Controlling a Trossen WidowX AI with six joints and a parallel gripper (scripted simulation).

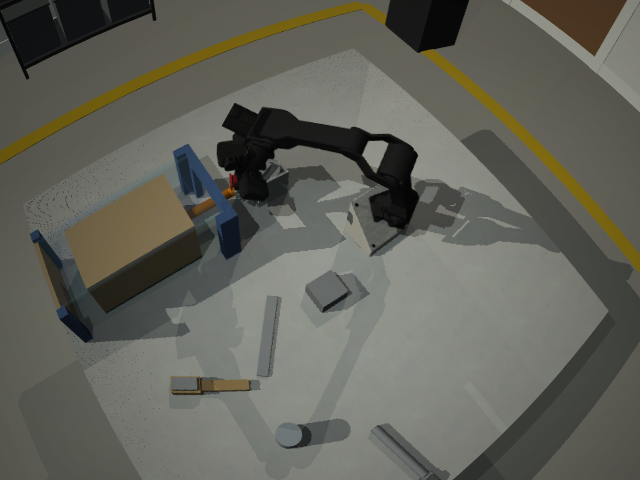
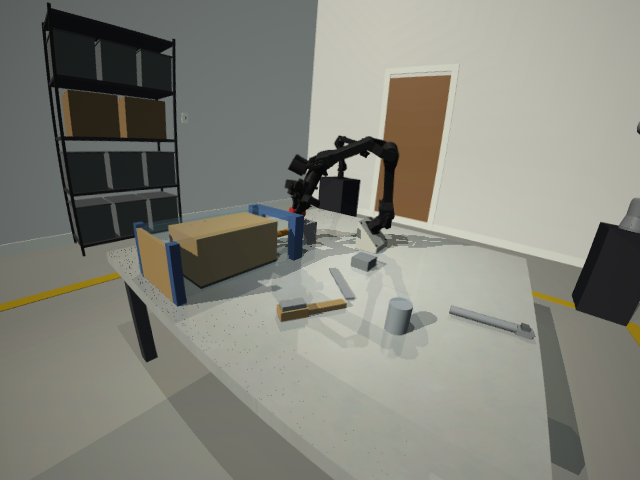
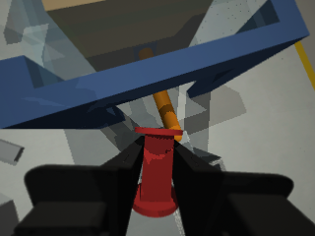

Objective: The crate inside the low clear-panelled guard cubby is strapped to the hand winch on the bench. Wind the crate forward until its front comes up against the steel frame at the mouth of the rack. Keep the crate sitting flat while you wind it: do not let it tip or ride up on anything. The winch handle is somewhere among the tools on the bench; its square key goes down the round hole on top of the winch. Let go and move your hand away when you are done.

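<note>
The winch handle lies 5 cm behind my gripper tip, 3 cm below it and 1 cm to the right of it. From my gripper tip the other things lie so: red knob 1 cm to the left, 1 cm behind; then grey winch 12 cm behind, 10 cm below, 5 cm to the right; then blue frame 6 cm ahead, 3 cm to the right, 3 cm below.
</note>
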